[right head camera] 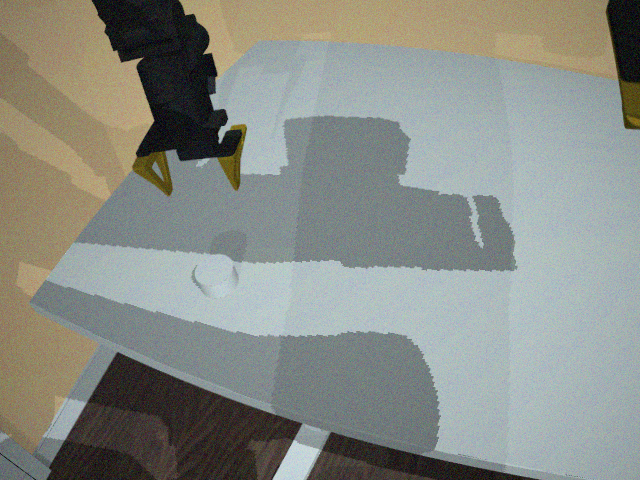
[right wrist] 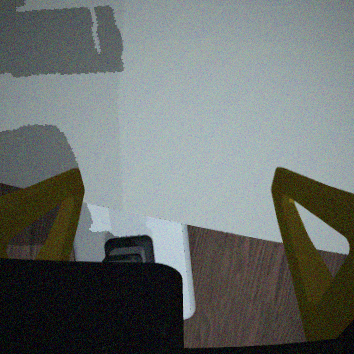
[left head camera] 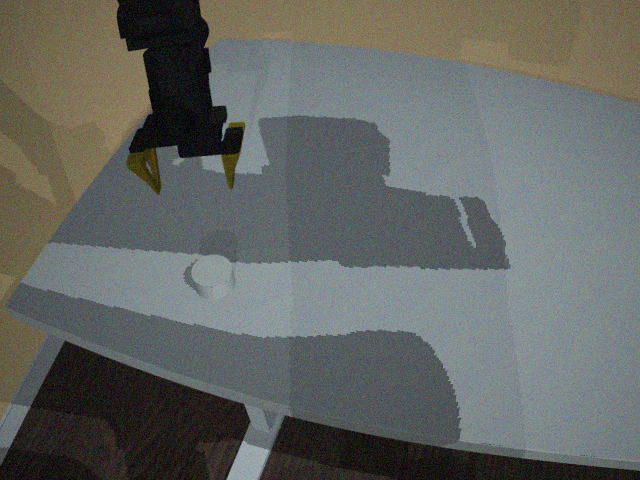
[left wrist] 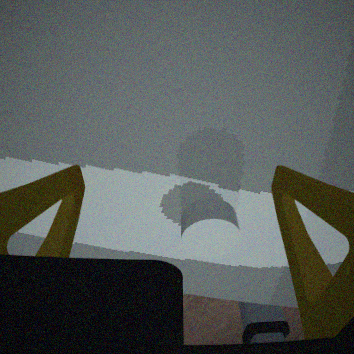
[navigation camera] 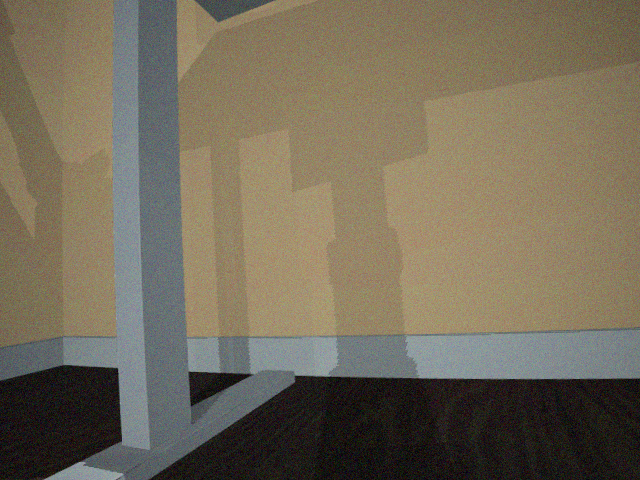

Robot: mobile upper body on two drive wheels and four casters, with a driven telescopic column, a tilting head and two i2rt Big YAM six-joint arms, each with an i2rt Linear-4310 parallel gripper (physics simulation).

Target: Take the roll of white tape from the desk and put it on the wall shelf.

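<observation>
The roll of white tape (left head camera: 214, 275) (right head camera: 216, 275) (left wrist: 210, 235) lies flat on the white desk (left head camera: 568, 310) (right head camera: 568, 310) (left wrist: 125, 200) (right wrist: 225, 125), near its front left part in the head views. My left gripper (left head camera: 195, 190) (right head camera: 203, 192) (left wrist: 177, 175) is open and empty. It hangs above the desk, farther back than the tape; in the left wrist view the tape shows between and beyond its fingertips. My right gripper (right wrist: 177, 178) is open and empty over the desk's front edge; part of it shows at the upper right of the right head view. The wall shelf does not show.
A desk leg (navigation camera: 155, 232) with a foot bar (navigation camera: 232, 403) stands in the navigation view. The beige wall (left head camera: 361, 20) (navigation camera: 491, 206) lies behind the desk. The dark wood floor (left head camera: 129, 413) (navigation camera: 491, 428) shows below. Large shadows fall across the desk top.
</observation>
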